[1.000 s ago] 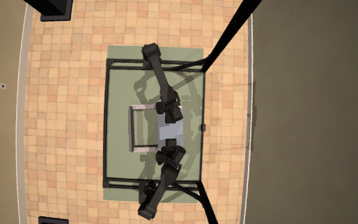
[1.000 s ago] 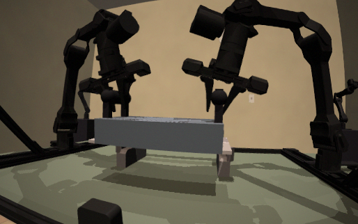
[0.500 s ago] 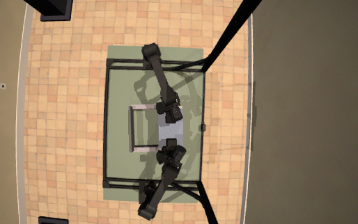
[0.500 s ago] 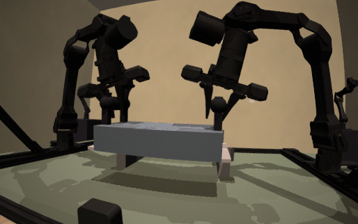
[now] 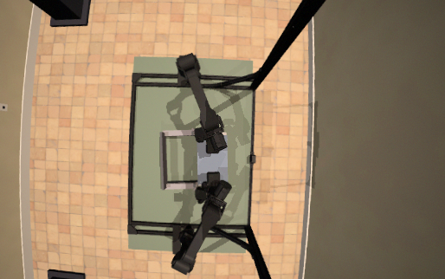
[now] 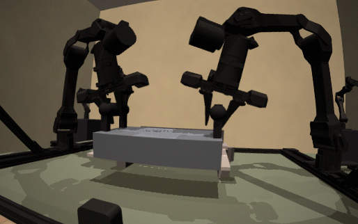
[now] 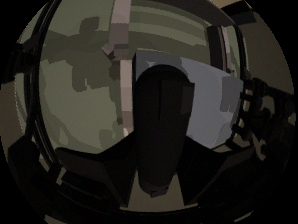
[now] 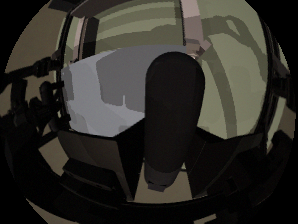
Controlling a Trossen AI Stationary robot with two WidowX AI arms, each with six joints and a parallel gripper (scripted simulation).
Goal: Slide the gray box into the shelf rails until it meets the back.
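The box is 10 mm ahead of my left hand, 120 mm to the right of it and 50 mm below it.
The box lies 120 mm to the left of my right hand and 50 mm below it.
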